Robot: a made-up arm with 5 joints.
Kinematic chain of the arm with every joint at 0, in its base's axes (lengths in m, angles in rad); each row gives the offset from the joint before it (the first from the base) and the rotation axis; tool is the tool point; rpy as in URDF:
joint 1: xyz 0.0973 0 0.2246 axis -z
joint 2: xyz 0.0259 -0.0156 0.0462 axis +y
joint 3: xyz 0.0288 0 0.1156 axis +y
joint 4: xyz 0.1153 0 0.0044 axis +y
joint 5: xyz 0.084 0.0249 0 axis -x
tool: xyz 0 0 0 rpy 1.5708 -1.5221 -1.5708
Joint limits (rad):
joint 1: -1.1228..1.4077
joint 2: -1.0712..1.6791
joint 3: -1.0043..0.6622
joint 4: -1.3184..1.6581
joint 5: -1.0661..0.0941
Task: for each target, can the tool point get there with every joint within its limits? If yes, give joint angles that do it. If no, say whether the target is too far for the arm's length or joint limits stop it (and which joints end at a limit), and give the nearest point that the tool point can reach.
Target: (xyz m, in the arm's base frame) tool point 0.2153 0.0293 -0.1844
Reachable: no: too far | nearest point 0.2236 0.0314 0.0304 | short by 0.215 m
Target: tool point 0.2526 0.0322 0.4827
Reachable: yes | joints -0.1457 -0.3803 -0.5583 0.9594 -0.7147
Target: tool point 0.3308 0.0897 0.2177
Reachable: yes | joints -0.3297 0.8292 -0.5620 1.2197 -0.7848
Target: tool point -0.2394 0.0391 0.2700
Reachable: no: joint limits stop it (at a limit: joint 2, joint 3, joint 4) | nearest point -0.1043 0.0234 0.4293 | short by 0.209 m
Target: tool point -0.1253 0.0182 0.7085
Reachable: no: too far | nearest point -0.0329 0.0106 0.5457 | short by 0.187 m
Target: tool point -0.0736 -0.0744 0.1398
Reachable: no: joint limits stop it (at a limit: joint 2, joint 3) | nearest point 0.0742 -0.0101 0.1424 | short by 0.161 m
